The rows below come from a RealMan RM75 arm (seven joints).
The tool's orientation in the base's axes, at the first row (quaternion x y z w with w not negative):
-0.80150, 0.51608, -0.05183, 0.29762
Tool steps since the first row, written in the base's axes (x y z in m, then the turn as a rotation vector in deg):
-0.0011, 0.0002, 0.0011, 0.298, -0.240, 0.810
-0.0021, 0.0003, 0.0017, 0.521, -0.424, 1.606
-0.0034, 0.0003, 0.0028, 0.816, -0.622, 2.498
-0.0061, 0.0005, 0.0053, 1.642, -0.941, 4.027
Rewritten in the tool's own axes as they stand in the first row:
-0.0009, 0.0002, -0.0012, 0.162, -0.597, -0.648
-0.0016, 0.0007, -0.0021, 0.245, -1.144, -1.289
-0.0025, 0.0011, -0.0035, 0.351, -1.795, -1.987
-0.0044, 0.0019, -0.0065, 0.664, -3.171, -3.050

